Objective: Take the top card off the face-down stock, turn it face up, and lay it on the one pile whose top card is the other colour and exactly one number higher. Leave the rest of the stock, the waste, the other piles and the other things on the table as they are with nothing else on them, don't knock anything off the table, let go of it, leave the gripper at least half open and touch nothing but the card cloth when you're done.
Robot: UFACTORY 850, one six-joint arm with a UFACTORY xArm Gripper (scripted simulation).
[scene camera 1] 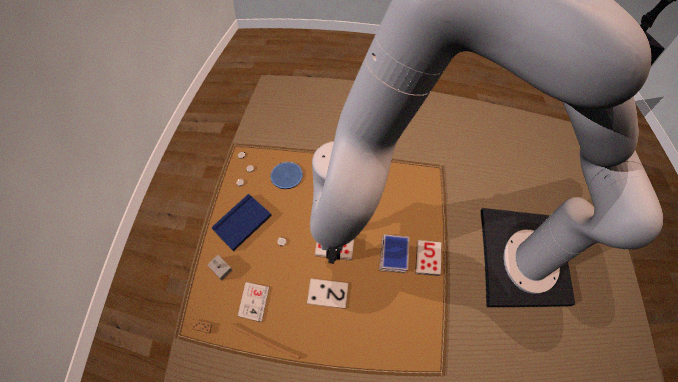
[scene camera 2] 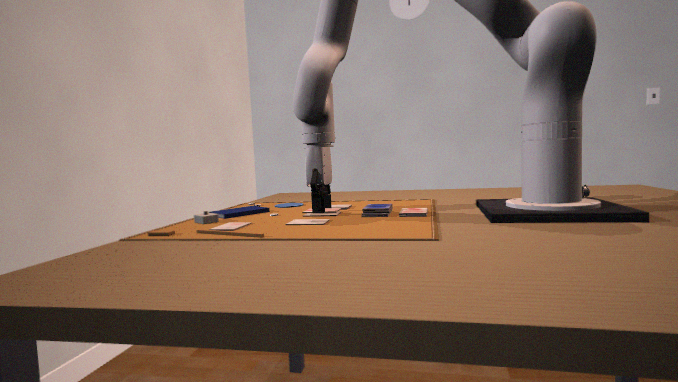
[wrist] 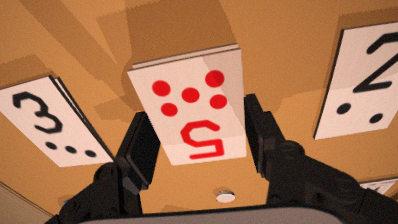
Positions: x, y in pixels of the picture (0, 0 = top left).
Labels:
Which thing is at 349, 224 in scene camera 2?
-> A card cloth.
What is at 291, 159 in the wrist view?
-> My gripper.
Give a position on a red 5 card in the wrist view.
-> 195, 104

